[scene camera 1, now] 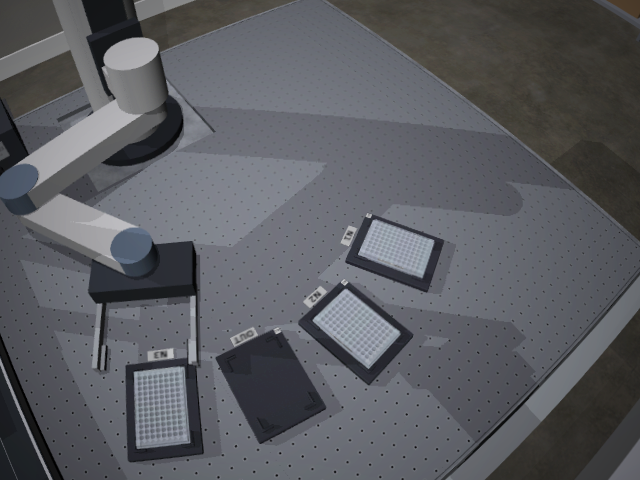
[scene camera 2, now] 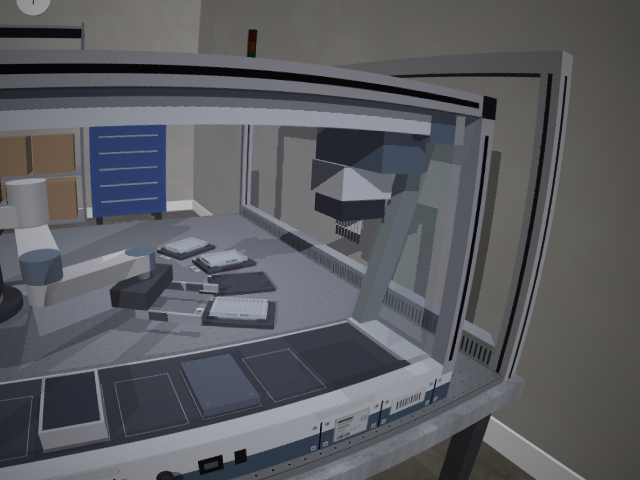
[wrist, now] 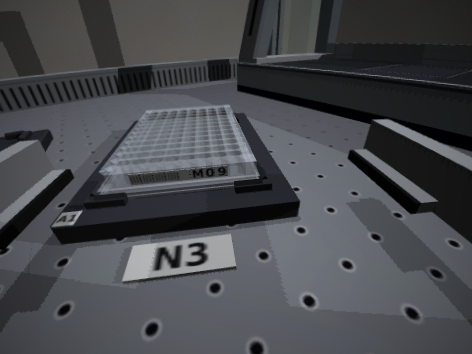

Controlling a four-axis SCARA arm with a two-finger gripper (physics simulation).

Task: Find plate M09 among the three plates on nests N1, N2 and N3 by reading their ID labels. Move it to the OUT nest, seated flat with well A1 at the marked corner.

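Frame: origin at the arm's base, x back, y down, z right, level; metres.
Seen in the pictures: gripper, fingertip midpoint: [scene camera 1: 144,367] [scene camera 2: 210,303] [wrist: 214,147].
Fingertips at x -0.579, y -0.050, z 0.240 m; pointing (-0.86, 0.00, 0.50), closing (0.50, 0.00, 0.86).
Observation:
Offsets run from my fingertips to a thing's top centre. "*": to the spot under its first point.
Plate M09 {dx -0.066, dy +0.010, dz +0.012 m} [scene camera 1: 161,408] [scene camera 2: 238,308] [wrist: 185,140], clear with many wells, sits on nest N3 {dx -0.066, dy +0.019, dz +0.012 m} [scene camera 1: 196,428] [wrist: 175,220]; its label reads M09 in the wrist view. The nest's A1 tag {* dx -0.023, dy +0.025, dz -0.070 m} [wrist: 67,218] is at its near left corner there. My gripper [scene camera 1: 146,359] [scene camera 2: 204,303] [wrist: 214,147] is open and empty, fingertips at the N3 label end, one toward each side of the plate. The dark OUT nest [scene camera 1: 273,387] [scene camera 2: 242,282] holds no plate; its corner tag {* dx -0.064, dy +0.025, dz -0.221 m} [scene camera 1: 277,330] is near the OUT label {* dx -0.035, dy +0.035, dz -0.170 m} [scene camera 1: 244,336].
Another plate [scene camera 1: 356,328] [scene camera 2: 223,258] sits on N2, and one [scene camera 1: 397,248] [scene camera 2: 187,245] on N1; their IDs are unreadable now. The OUT nest lies between N3 and N2. A deck with a white-walled box [scene camera 2: 74,439] and a blue-grey block [scene camera 2: 219,384] runs along the front.

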